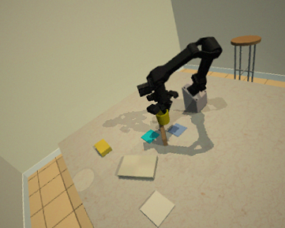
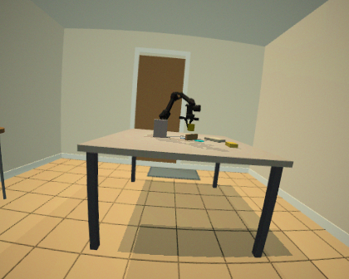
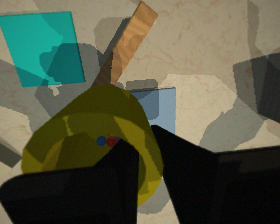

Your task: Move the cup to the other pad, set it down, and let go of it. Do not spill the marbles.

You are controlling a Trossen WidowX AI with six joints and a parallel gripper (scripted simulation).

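The teal pad is 11 cm ahead of my gripper tip, 6 cm to the right of it and 12 cm below it. Round my gripper tip: wooden bar (5 cm ahead, 1 cm to the right, 10 cm below); then yellow cup (2 cm ahead); then red marble (3 cm ahead, 2 cm to the left, 2 cm below).
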